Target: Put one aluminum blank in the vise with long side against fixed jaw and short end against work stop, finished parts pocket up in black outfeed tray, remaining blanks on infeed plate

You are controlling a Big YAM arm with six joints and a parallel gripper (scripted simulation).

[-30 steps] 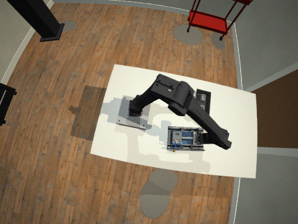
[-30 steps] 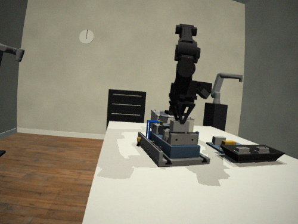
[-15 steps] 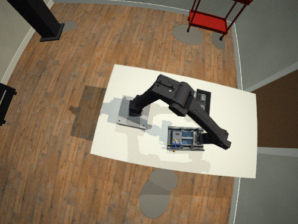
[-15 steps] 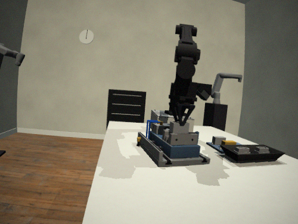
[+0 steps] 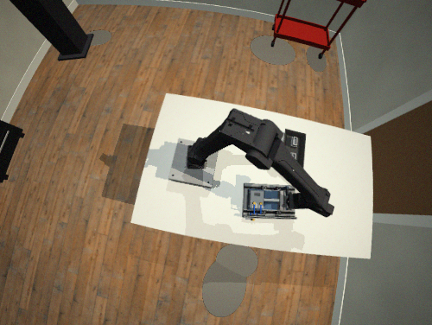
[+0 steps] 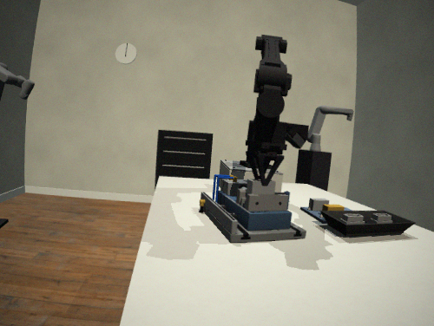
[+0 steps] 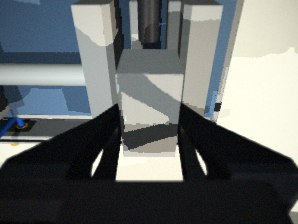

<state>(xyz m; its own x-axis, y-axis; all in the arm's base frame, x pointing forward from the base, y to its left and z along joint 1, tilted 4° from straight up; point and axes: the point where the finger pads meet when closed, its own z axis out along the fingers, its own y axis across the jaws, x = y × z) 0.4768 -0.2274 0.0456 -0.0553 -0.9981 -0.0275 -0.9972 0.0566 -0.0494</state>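
Right now my hand is 50 mm to the right of the dark rod and 40 mm above it. Also, from my hand: yellow brass blank 290 mm to the left, 100 mm below, 40 mm behind; then light cylinder 90 mm behind, 50 mm below, 10 mm to the left; then vise 90 mm below, 70 mm behind, 10 mm to the left.
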